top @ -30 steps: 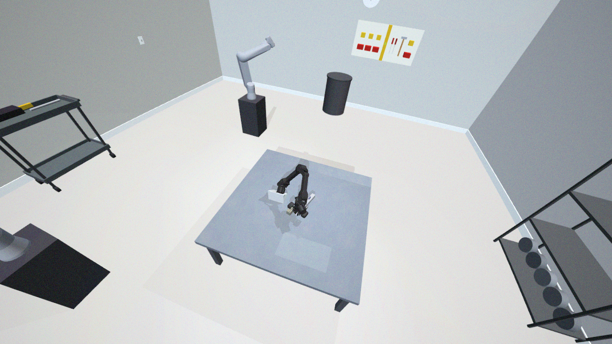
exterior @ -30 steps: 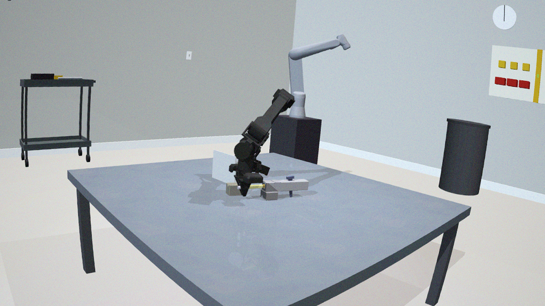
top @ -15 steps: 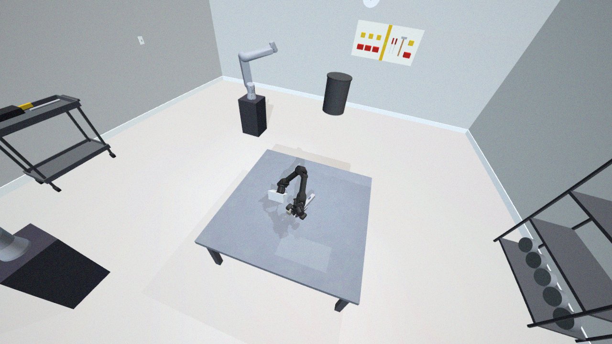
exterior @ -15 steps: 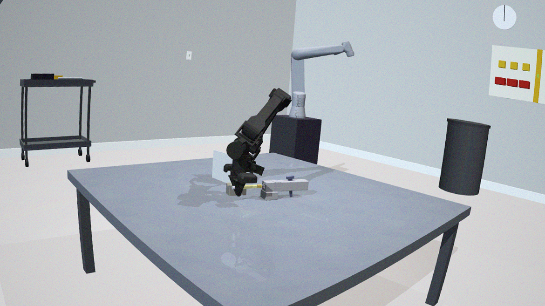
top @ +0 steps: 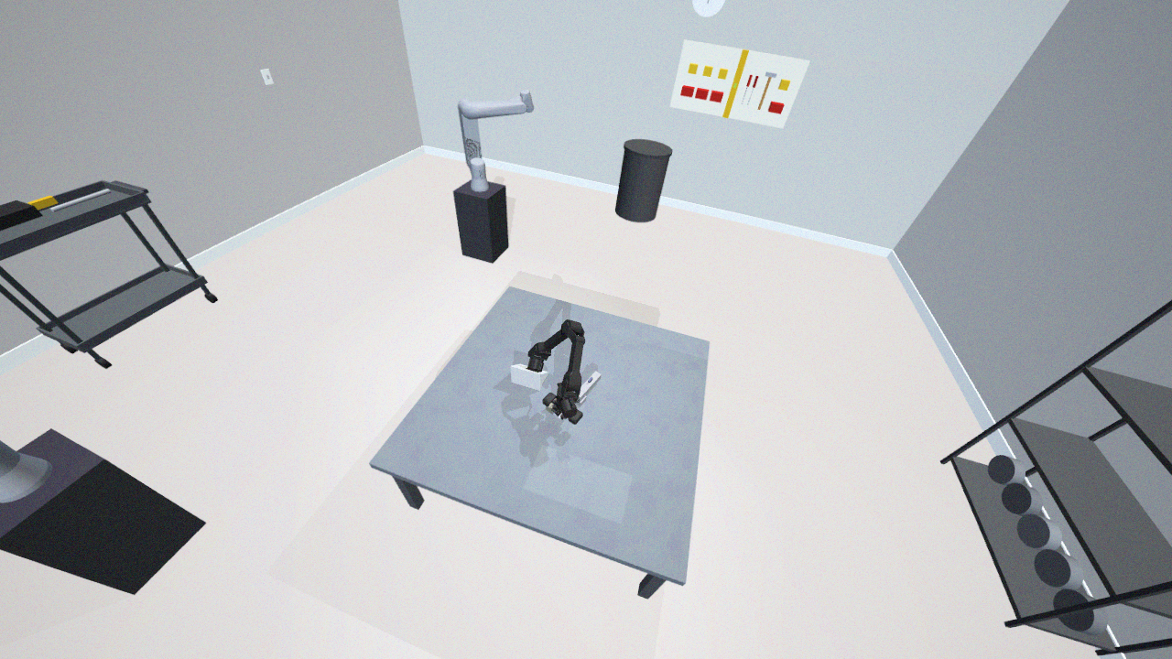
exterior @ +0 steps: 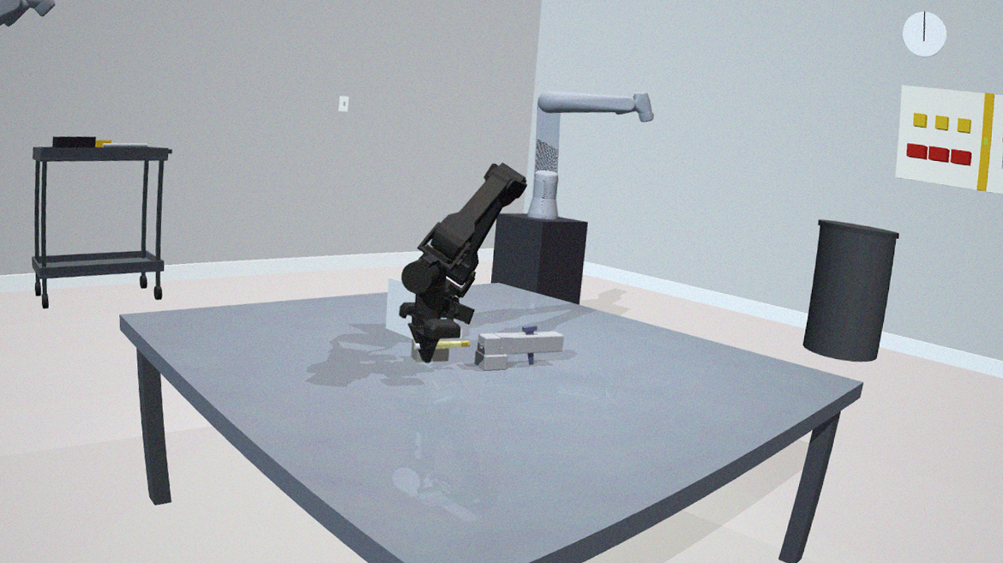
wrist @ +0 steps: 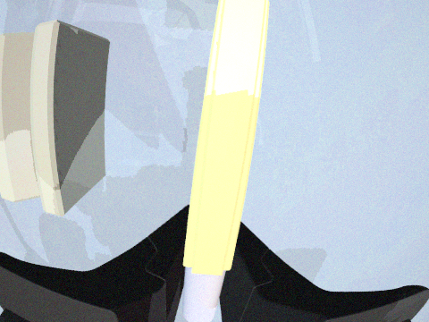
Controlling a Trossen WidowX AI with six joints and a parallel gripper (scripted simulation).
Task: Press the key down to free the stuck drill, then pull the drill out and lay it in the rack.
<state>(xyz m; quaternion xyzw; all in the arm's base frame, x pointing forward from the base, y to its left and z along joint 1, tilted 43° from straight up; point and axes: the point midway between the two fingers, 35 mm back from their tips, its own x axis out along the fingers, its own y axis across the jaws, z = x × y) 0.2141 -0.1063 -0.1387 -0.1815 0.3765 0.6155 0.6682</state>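
The drill lies 1 cm ahead of my gripper tip, 4 cm to the left of it and 3 cm above it. From my gripper tip the other things lie so: grey housing block: 6 cm ahead, 20 cm to the left, 2 cm above; then tan rack: 6 cm behind, 6 cm to the left; then dark key: 6 cm ahead, 22 cm to the left, 3 cm above.
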